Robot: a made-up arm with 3 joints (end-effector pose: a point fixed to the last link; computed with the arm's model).
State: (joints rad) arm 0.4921 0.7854 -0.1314
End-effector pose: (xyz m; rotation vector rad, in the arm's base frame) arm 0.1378 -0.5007 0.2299 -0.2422 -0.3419 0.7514
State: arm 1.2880 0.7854 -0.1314
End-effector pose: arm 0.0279 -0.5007 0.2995 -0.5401 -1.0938 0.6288
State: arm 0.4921 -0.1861 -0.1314
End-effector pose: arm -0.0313 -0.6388 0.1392 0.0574 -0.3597 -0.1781
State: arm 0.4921 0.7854 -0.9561
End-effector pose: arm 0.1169 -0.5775 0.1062 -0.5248 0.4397 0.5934
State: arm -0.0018 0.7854 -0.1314
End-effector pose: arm 0.1668 -0.5007 0.1531 -0.0509 0.1263 0.7843
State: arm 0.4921 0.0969 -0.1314
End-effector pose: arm 0.0292 -0.6191 0.1716 -0.0299 -0.3604 0.0927
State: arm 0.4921 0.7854 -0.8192
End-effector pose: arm 0.1268 -0.5611 0.1224 -0.4809 0.3101 0.6252
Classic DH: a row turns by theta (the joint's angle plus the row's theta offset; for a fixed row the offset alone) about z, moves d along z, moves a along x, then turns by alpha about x. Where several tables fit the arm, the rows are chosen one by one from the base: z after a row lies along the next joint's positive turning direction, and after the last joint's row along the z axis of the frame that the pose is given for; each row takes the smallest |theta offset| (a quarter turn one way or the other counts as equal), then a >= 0, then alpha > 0; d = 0 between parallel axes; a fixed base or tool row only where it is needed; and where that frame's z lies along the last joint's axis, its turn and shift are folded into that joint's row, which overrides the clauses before.
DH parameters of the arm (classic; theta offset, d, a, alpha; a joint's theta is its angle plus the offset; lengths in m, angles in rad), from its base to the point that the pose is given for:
base (fixed): 0 0.134 0 1.5708
joint 1: 0 0.388 -0.06 -1.5708
joint 2: 0 0.094 -0.087 1.5708
joint 3: 0 0.24 0.176 -1.5708
tool (fixed): 0 -0.052 0 0

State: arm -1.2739 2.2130 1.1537
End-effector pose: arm 0.2567 -0.2188 0.0942 2.0742 0.0666 0.7736
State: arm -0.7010 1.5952 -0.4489
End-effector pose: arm 0.1177 -0.3332 -0.0036 0.2098 0.8855 1.6554
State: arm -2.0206 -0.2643 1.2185
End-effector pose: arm 0.2611 -0.6256 0.1200 -0.2712 0.7973 0.0132
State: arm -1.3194 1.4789 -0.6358
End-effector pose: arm -0.0056 -0.3864 -0.0545 0.5680 1.5404 1.5965
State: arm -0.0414 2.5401 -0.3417
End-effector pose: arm 0.0246 -0.1554 0.1190 -0.3810 0.1504 2.5183
